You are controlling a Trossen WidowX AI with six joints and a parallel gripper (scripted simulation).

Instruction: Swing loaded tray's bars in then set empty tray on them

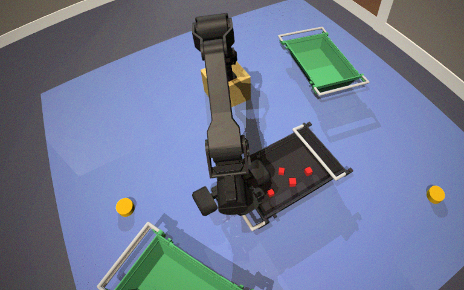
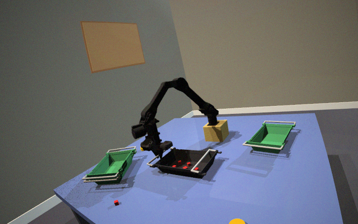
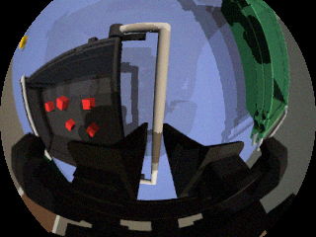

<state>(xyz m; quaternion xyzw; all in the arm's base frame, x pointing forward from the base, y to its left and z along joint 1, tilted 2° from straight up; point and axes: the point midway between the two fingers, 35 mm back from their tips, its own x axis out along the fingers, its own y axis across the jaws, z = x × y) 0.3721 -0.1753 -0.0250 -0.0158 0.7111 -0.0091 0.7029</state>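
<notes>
My gripper tip is now 55 cm to the right of the green tray and 32 cm past it. From my gripper tip the other things lie so: red block: 35 cm ahead, 3 cm below, 2 cm to the left.
</notes>
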